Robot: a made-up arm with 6 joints.
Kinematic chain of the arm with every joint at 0, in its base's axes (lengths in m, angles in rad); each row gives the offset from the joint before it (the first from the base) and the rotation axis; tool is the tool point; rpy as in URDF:
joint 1: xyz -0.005 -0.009 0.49 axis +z
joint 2: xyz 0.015 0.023 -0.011 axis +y
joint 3: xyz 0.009 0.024 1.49 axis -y
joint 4: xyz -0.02 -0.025 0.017 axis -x
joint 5: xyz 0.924 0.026 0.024 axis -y
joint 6: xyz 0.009 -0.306 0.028 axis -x
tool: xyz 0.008 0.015 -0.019 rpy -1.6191 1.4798 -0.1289
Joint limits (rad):
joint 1: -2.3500..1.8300
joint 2: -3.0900..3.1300
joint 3: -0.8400..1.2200
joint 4: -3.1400..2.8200
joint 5: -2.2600..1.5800
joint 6: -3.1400..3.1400
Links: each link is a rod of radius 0.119 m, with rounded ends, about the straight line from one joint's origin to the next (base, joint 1, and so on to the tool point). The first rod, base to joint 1, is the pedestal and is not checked.
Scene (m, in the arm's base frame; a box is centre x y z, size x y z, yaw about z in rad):
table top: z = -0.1
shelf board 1: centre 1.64 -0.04 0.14 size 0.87 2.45 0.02 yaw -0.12
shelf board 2: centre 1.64 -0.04 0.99 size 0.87 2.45 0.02 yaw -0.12
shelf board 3: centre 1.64 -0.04 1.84 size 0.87 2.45 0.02 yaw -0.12
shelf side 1: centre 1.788 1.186 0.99 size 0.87 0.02 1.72 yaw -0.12
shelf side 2: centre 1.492 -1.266 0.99 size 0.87 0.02 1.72 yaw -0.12
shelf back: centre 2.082 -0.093 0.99 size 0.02 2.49 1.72 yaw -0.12
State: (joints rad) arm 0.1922 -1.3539 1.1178 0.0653 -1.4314 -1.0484
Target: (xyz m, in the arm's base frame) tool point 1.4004 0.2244 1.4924
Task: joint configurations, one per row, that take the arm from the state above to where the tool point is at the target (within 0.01 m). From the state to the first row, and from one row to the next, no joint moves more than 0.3 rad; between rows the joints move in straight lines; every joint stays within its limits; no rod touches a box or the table.
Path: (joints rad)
1: 0.2645 -1.1293 0.8549 -0.0122 -1.4415 -1.0477
2: 0.3369 -0.9047 0.5920 -0.0897 -1.4515 -1.0470
3: 0.4092 -0.6801 0.3291 -0.1673 -1.4616 -1.0463
4: 0.4816 -0.4554 0.0663 -0.2448 -1.4716 -1.0456
5: 0.5539 -0.2308 -0.1966 -0.3223 -1.4817 -1.0449
6: 0.6262 -0.0062 -0.4595 -0.3998 -1.4917 -1.0442
7: 0.4761 0.1767 -0.2384 -0.3239 -1.4791 -1.0499
8: 0.3259 0.3596 -0.0172 -0.2479 -1.4664 -1.0557

